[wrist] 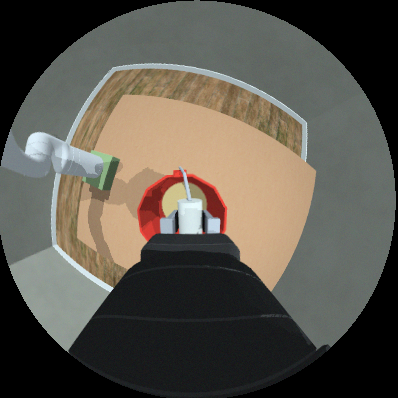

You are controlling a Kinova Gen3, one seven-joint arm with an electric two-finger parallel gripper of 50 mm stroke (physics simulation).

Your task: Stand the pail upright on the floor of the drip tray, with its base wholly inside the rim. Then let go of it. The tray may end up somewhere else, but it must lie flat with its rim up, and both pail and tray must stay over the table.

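Pixels of known places: gripper, fingertip midpoint: (189, 217); arm's base, link origin: (95, 166).
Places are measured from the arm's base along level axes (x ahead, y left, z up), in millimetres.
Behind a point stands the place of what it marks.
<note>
The red pail (217, 198) @[x 468, y -13, z 186 mm] hangs upright below my gripper, seen from above with its mouth toward me and a pale yellow disc inside at the bottom. Its wire bail (185, 182) @[x 406, y -2, z 252 mm] rises from the rim to a white cylindrical grip (190, 215) @[x 422, y -40, z 280 mm]. My gripper (189, 217) @[x 423, y -47, z 250 mm] is shut on this white grip, one finger on each side. The pail is over the tan table top (240, 150) @[x 573, y 207, z -62 mm]; its height above it is hard to tell. The near part of the pail is hidden by the black gripper body. The drip tray does not show in the wrist view.
The white robot arm (77, 161) @[x 48, y 1, z 145 mm] stands on a green block (111, 173) @[x 72, y -13, z -38 mm] at the left of the table. A wood-patterned surface with a pale edge (220, 90) lies below and beyond the table top. Shadows fall on the table left of the pail.
</note>
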